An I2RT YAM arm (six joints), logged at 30 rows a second.
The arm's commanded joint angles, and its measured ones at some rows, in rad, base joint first. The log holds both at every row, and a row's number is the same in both.
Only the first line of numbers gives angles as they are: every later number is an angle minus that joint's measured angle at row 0.
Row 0, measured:
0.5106 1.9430 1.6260 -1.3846 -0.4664 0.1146
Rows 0 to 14, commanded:
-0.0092 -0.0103 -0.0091 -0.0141 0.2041 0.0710
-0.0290 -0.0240 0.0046 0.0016 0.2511 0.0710
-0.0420 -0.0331 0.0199 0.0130 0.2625 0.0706
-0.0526 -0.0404 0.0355 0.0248 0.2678 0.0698
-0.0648 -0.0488 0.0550 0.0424 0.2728 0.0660
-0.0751 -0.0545 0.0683 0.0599 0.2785 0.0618
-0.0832 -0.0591 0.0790 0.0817 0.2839 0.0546
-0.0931 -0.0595 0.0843 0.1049 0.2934 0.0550
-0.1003 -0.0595 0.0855 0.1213 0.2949 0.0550
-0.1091 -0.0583 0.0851 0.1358 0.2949 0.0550
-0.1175 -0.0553 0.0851 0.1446 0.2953 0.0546
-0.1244 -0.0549 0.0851 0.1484 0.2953 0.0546
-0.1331 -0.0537 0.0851 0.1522 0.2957 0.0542
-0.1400 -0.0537 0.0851 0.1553 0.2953 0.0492
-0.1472 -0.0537 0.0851 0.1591 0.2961 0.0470
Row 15, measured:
-0.1278 -0.0316 0.0676 0.1515 0.2652 0.0462
